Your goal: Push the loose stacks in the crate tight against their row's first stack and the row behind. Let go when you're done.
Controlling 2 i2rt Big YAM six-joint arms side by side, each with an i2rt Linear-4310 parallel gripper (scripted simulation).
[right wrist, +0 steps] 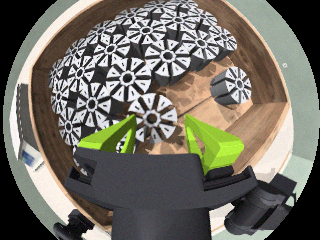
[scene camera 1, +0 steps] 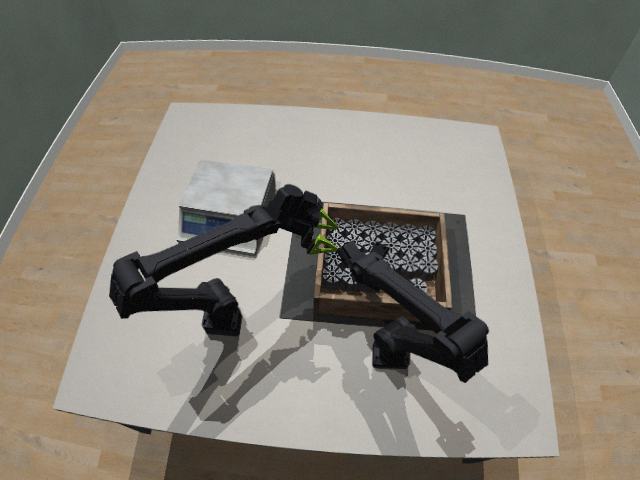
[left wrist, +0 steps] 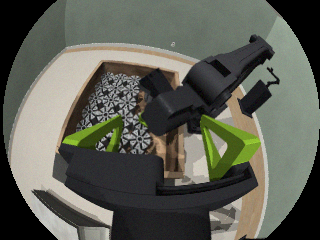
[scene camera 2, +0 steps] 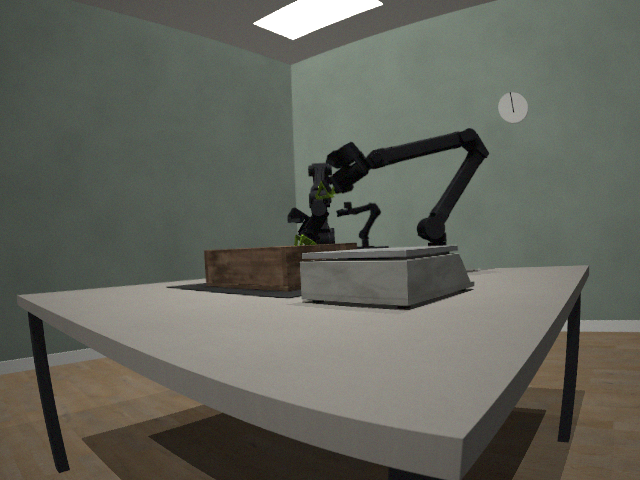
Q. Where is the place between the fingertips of my left gripper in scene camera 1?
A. At 337, 238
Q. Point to a scale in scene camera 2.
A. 356, 276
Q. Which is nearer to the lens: the wooden crate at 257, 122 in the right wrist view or the stack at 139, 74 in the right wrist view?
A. The stack.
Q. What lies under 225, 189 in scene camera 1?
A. A scale.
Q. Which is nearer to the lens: the wooden crate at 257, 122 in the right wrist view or the stack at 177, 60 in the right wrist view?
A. The stack.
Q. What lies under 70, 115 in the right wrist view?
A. A stack.
